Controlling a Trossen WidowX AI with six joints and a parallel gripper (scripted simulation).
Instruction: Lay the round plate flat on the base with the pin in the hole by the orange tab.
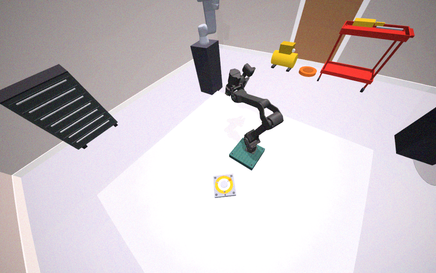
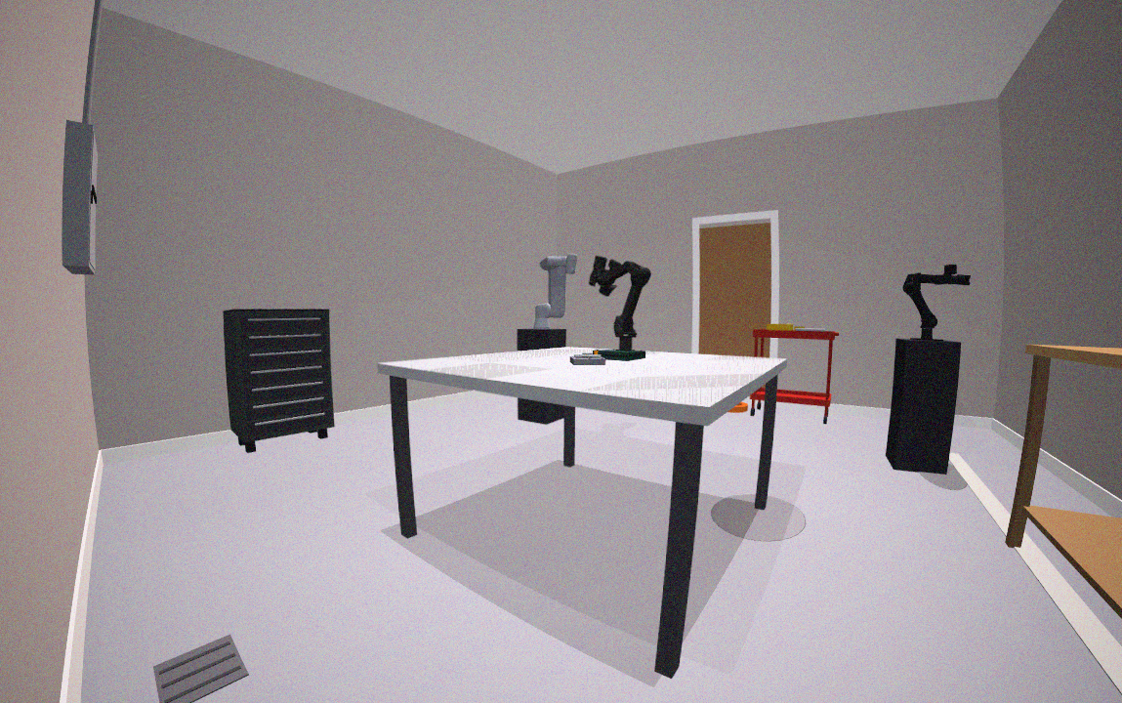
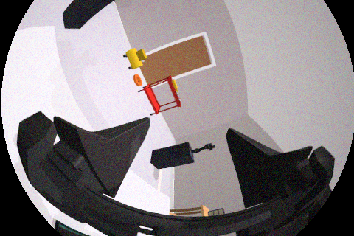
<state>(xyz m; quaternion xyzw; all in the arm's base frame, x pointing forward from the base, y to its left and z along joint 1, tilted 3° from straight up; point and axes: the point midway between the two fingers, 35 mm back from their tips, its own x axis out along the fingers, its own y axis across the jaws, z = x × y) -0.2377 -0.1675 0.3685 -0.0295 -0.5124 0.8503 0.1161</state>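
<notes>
The square grey base lies 590 mm ahead of my gripper tip, 370 mm below it and 130 mm to the left of it.
</notes>
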